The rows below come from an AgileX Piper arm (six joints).
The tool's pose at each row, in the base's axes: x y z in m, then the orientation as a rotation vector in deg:
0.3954, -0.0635, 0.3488, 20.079, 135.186, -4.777
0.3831, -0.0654, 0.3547, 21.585, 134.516, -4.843
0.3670, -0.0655, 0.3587, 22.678, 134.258, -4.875
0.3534, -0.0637, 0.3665, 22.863, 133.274, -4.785
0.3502, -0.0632, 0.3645, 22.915, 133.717, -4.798
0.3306, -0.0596, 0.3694, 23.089, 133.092, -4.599
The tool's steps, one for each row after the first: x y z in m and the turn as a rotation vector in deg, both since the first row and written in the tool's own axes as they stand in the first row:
0.0040, -0.0050, -0.0122, 0.452, -0.464, 1.143
0.0124, -0.0093, -0.0259, 0.789, -0.567, 1.948
0.0168, -0.0110, -0.0409, 0.707, -1.500, 2.242
0.0205, -0.0115, -0.0417, 0.765, -1.058, 2.214
0.0315, -0.0132, -0.0589, 0.628, -1.630, 2.483

